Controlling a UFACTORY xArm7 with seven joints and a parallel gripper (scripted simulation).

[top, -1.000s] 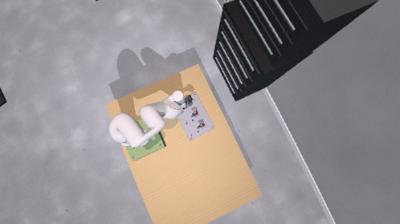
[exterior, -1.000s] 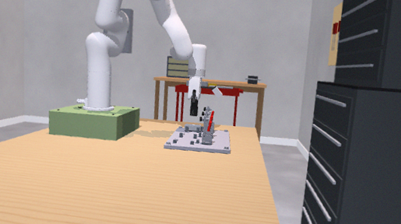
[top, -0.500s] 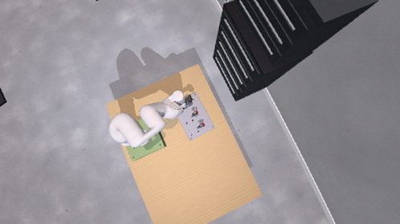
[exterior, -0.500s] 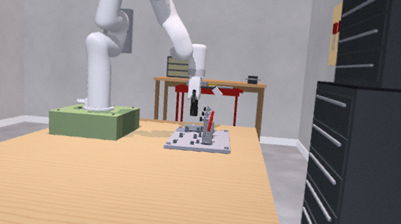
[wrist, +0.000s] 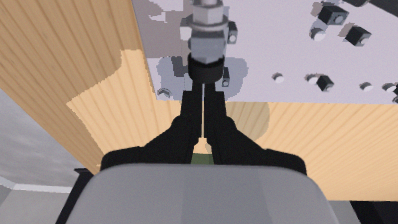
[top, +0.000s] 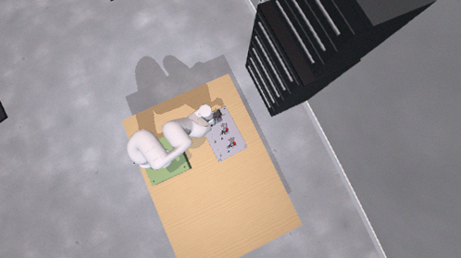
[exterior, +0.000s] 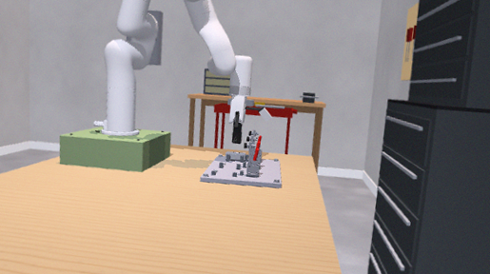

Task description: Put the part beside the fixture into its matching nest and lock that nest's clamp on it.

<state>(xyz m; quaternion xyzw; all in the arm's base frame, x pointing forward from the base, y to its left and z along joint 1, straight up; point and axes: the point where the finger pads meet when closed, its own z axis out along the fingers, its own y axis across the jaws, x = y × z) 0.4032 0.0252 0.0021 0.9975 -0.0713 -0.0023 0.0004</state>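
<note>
My gripper is now 7 cm above the grey part. The rest, counted from my hand: grey fixture plate 12 cm to the right, 9 cm below, 3 cm ahead.
</note>
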